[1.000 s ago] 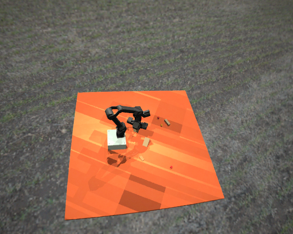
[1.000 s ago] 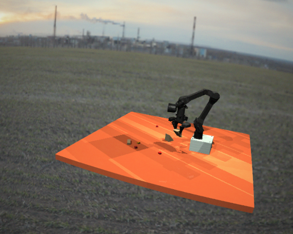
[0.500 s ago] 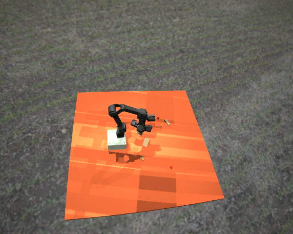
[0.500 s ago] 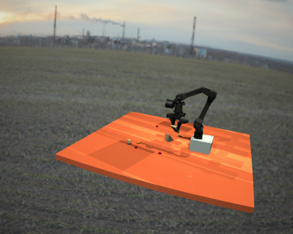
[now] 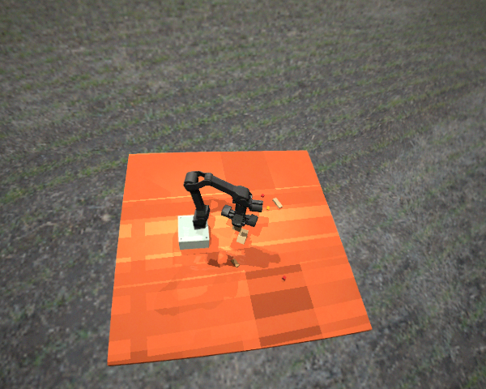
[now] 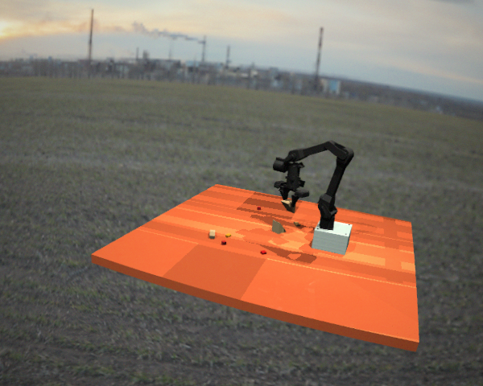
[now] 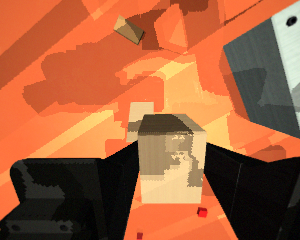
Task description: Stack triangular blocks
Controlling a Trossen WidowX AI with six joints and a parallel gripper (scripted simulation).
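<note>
Right now the tan block is 4 cm behind my gripper tip, 15 cm to the right of it and 15 cm below it. The rest, counted from my gripper tip: tan triangular block: 1 cm above; tan bar: 33 cm ahead, 19 cm to the left, 14 cm below; yellow cube: 25 cm ahead, 16 cm to the left, 14 cm below.
</note>
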